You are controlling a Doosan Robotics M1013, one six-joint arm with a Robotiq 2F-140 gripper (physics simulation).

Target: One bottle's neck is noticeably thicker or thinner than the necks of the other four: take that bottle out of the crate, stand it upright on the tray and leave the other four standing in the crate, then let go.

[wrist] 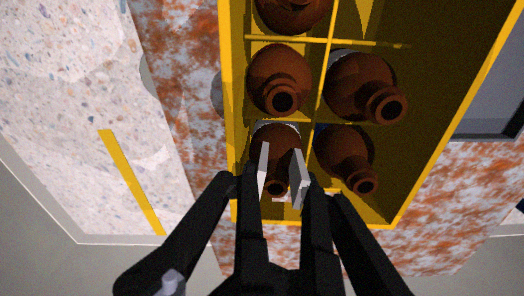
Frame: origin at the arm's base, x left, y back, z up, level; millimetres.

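Where they show: gripper, fingertip midpoint: [278, 156].
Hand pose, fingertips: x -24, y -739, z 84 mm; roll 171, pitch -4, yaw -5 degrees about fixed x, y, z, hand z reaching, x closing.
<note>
After its pixels a point has its place.
Five brown bottles stand in the yellow crate [226, 50] {x -76, y -628, z 133 mm}. My gripper [278, 156] {x -24, y -739, z 84 mm} is shut on the front-left bottle [275, 137] {x -29, y -722, z 69 mm}, its two grey pads either side of the neck; that bottle is still in its compartment. The front-right bottle [345, 147] {x 53, y -722, z 78 mm} stands beside it. Behind them are the middle-left bottle [275, 67] {x -40, y -642, z 82 mm} and the middle-right bottle [357, 77] {x 39, y -643, z 79 mm}, whose necks look wide in this view. The far-left bottle [292, 17] {x -31, y -602, z 81 mm} is cut off by the top edge, its neck partly out of view. Part of the grey tray [492, 95] {x 325, y -660, z -37 mm} shows at the right edge.
Yellow dividers [320, 82] {x 13, y -657, z 52 mm} part the compartments close to the fingers. The crate stands on a rust-and-grey patterned surface [450, 200] {x 405, y -898, z -42 mm}. A speckled pale surface [60, 125] with a yellow strip [131, 180] lies at the left. A dark blue thing shows at the right edge.
</note>
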